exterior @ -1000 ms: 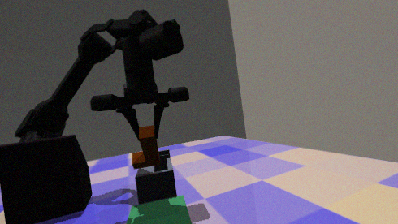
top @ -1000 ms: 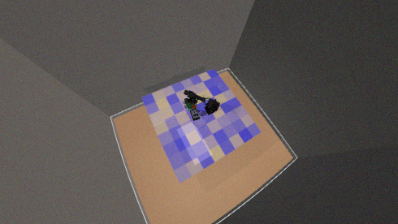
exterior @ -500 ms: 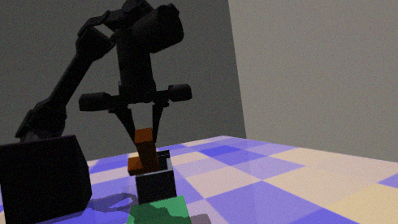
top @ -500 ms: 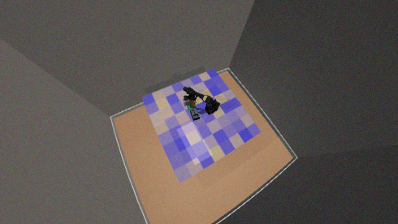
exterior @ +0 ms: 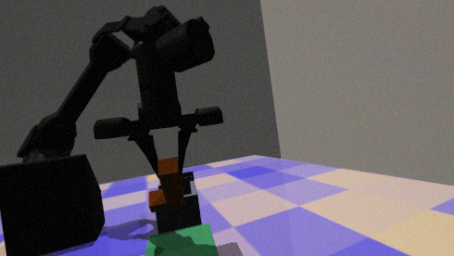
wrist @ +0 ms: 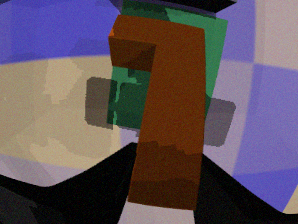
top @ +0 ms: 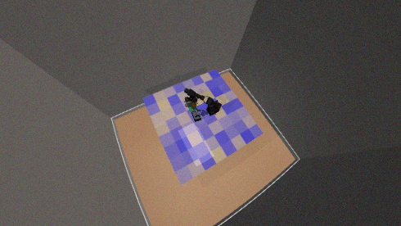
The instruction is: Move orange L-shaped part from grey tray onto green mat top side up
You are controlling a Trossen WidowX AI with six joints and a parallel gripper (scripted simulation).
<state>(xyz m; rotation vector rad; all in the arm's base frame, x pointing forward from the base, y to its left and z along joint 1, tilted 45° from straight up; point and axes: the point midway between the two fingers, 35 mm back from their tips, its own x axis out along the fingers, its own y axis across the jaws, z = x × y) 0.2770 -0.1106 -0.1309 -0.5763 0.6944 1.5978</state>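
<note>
Right now the green mat is 150 mm below my gripper tip and 20 mm to the left of it. From my gripper tip the other things lie so: orange L-shaped part (30 mm to the left, 30 mm below, 10 mm behind).
</note>
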